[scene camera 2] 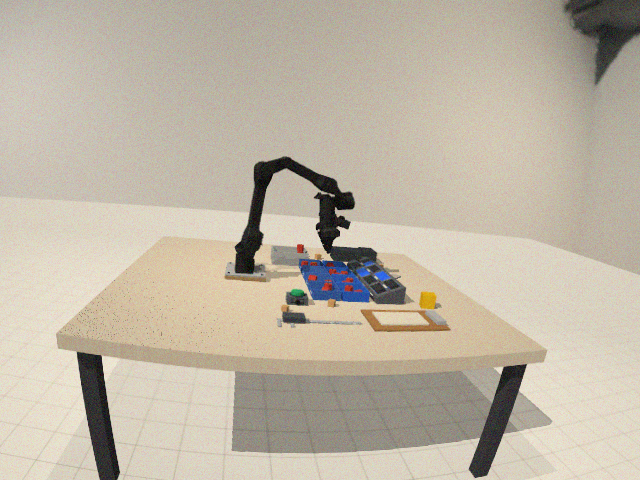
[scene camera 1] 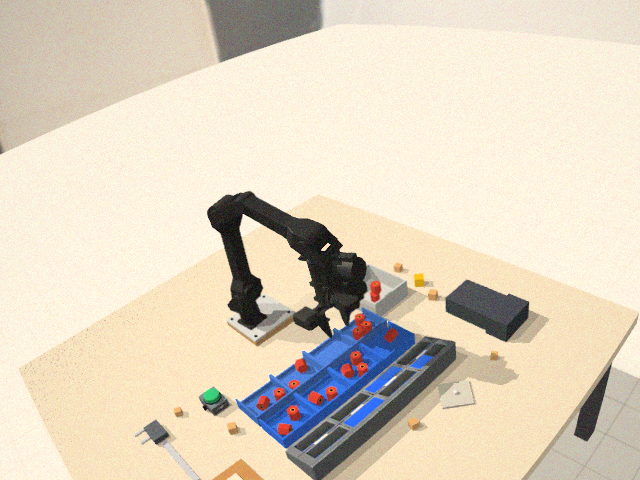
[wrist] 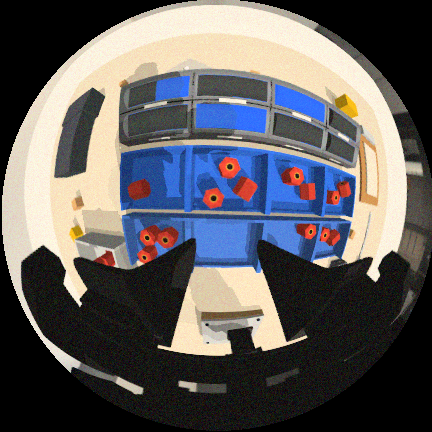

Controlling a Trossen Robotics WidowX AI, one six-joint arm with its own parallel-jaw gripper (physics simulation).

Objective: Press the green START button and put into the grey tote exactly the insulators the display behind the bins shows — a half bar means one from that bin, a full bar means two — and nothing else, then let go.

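Places are measured from the arm's base along level axes (x ahead, y left, z up), in metres.
Where they show: gripper, fingertip midpoint: [scene camera 2: 327, 252] [scene camera 1: 338, 331] [wrist: 226, 244]; arm's base, origin of the base link: [scene camera 2: 243, 270] [scene camera 1: 252, 319] [wrist: 239, 333].
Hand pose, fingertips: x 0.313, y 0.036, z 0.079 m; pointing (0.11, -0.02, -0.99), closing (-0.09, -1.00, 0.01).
Each offset is from my fingertips to the top centre of the thing.
My gripper [scene camera 1: 339, 330] [scene camera 2: 329, 251] [wrist: 226, 244] is partly open and empty, above the empty second bin of the row nearer the arm's base. Blue bins [scene camera 1: 330, 352] [scene camera 2: 325, 295] [wrist: 188, 180] hold red insulators. In the wrist view, the display [scene camera 1: 385, 410] [scene camera 2: 393, 296] [wrist: 194, 90] has a half bar at the far row's left, a full bar at that row's third panel, and a full bar at the near row's second panel. The grey tote @[dy +0.239, dx -0.099, dz -0.048 m] [scene camera 1: 392, 299] [scene camera 2: 281, 256] [wrist: 102, 240] holds red insulators @[dy +0.212, dx -0.060, dz -0.019 m] [scene camera 1: 375, 286] [scene camera 2: 300, 248], two visible. The green START button @[dy -0.299, dx -0.164, dz -0.061 m] [scene camera 1: 211, 395] [scene camera 2: 296, 292] stands beside the bins.
A dark block @[dy +0.327, dx +0.219, dz -0.046 m] [scene camera 1: 485, 310] [wrist: 77, 135] lies beyond the tote. Small wooden cubes @[dy +0.322, dx +0.050, dz -0.079 m] [scene camera 1: 433, 294] [wrist: 77, 202] and a yellow cube @[dy +0.358, dx -0.022, dz -0.075 m] [scene camera 1: 419, 280] [wrist: 76, 233] lie near it. A dark-handled tool @[dy -0.479, dx -0.131, dz -0.082 m] [scene camera 1: 156, 431] [scene camera 2: 294, 317] and a wooden frame @[dy -0.462, dx +0.131, dz -0.084 m] [scene camera 2: 370, 320] [wrist: 364, 175] lie past the bins' other end.
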